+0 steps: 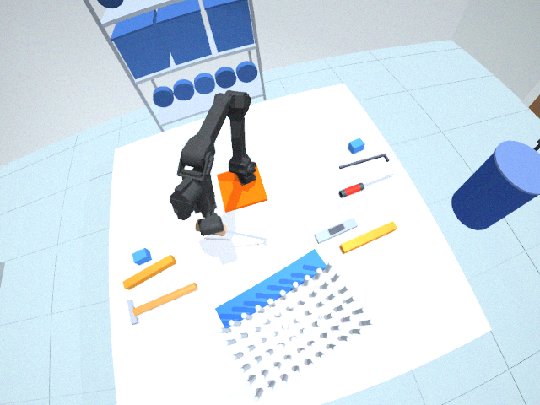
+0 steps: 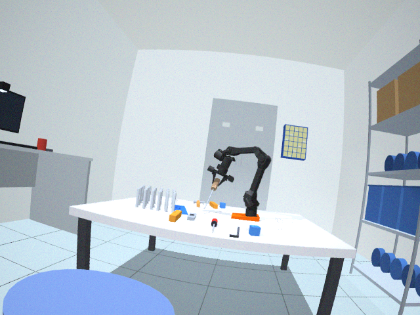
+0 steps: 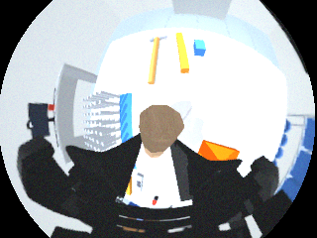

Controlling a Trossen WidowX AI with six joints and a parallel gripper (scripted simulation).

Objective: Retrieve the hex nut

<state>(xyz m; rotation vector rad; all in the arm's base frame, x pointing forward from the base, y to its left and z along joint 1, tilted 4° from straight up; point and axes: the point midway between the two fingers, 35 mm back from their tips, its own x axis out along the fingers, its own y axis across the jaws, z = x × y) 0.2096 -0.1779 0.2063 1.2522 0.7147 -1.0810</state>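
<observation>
The wooden-handled pick tool lies 3 cm ahead of my gripper tip, 7 cm to the left of it and 7 cm below it. Also, from my gripper tip: hex nut 37 cm ahead, 19 cm to the left, 18 cm below; then grey plate 13 cm ahead, 38 cm to the left, 17 cm below; then blue taped strip 21 cm ahead, 9 cm to the left, 18 cm below.
</observation>
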